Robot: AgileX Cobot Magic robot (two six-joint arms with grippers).
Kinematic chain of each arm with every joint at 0, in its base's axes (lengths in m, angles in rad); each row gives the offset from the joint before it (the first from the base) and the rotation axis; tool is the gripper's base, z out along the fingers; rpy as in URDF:
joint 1: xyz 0 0 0.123 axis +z
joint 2: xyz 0 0 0 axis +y
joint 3: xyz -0.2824 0 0.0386 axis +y
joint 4: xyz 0.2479 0 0.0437 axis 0.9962 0 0.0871
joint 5: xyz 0 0 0 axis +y
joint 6: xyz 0.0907 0 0.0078 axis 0.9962 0 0.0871
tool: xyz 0 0 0 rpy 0 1.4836 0
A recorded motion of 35 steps. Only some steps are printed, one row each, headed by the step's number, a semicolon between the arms.
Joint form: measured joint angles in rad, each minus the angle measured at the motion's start. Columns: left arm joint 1, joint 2, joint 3, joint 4, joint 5, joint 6; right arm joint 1, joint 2, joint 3, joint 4, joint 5, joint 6.
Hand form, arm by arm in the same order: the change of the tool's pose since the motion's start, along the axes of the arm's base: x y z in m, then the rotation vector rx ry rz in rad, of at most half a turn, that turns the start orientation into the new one. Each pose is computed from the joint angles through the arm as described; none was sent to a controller.
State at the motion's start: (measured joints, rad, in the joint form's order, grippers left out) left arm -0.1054 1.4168 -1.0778 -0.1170 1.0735 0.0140; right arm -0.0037 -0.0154 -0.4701 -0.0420 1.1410 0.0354
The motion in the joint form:
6: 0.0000 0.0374 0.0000 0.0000 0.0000 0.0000; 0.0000 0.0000 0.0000 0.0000 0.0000 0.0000
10: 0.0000 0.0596 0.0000 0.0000 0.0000 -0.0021; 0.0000 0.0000 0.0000 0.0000 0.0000 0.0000
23: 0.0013 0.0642 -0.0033 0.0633 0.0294 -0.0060; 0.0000 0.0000 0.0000 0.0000 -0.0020 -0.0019
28: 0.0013 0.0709 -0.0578 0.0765 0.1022 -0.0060; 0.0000 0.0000 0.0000 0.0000 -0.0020 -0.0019
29: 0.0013 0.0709 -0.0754 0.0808 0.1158 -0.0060; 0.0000 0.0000 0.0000 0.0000 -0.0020 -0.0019
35: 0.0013 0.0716 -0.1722 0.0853 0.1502 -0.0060; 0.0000 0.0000 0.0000 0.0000 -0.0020 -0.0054
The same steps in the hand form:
6: 0.0056 -0.0006 -0.0100 0.0039 0.0372 0.0000; 0.0000 0.0000 0.0000 0.0000 0.0000 0.0000
10: 0.0088 -0.0009 -0.0161 0.0058 0.0595 0.0020; 0.0000 0.0000 0.0000 0.0000 0.0000 0.0000
23: 0.0077 0.0046 -0.0173 0.0681 0.0840 -0.0129; 0.0001 0.0000 0.0002 -0.0017 -0.0019 0.0011
28: 0.0098 0.0053 -0.0060 0.0824 0.1074 -0.0201; 0.0001 0.0000 0.0002 -0.0017 -0.0019 0.0011
29: 0.0110 0.0055 -0.0016 0.0861 0.1030 -0.0213; 0.0001 0.0000 0.0002 -0.0017 -0.0019 0.0011
35: 0.0194 0.0050 0.0233 0.0846 0.0411 -0.0208; 0.0001 0.0000 0.0002 -0.0046 -0.0018 0.0030

